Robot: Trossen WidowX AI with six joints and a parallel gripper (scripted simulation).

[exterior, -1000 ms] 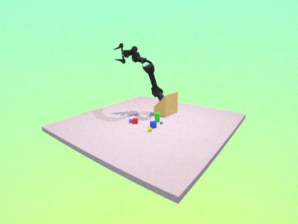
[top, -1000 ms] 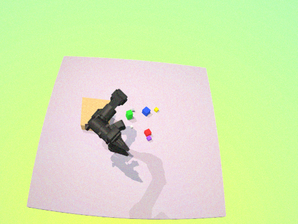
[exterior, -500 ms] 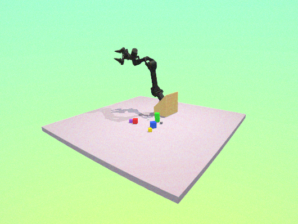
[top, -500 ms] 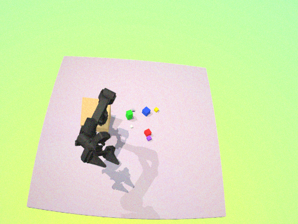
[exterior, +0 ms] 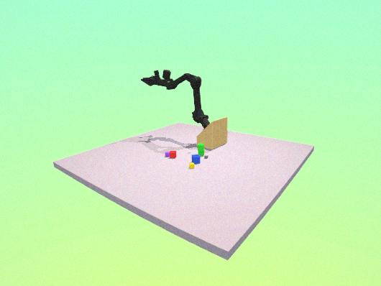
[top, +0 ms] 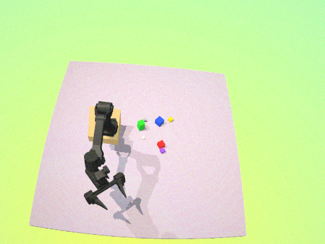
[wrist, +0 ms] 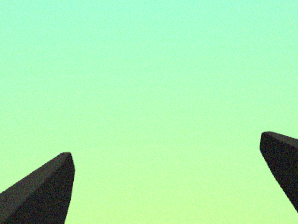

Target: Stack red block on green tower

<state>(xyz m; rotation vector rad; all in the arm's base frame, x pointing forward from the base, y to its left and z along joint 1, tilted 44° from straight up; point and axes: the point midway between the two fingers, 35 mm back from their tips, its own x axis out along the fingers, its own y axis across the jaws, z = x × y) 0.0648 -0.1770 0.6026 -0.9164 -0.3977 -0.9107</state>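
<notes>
My gripper tip is now 48 cm to the right of the red block, 45 cm above it and 27 cm short of it. From my gripper tip the other things lie so: purple block 46 cm below, 44 cm to the left, 28 cm ahead; white cube 54 cm to the left, 46 cm below, 16 cm ahead; blue block 65 cm to the left, 45 cm below, 28 cm ahead.
</notes>
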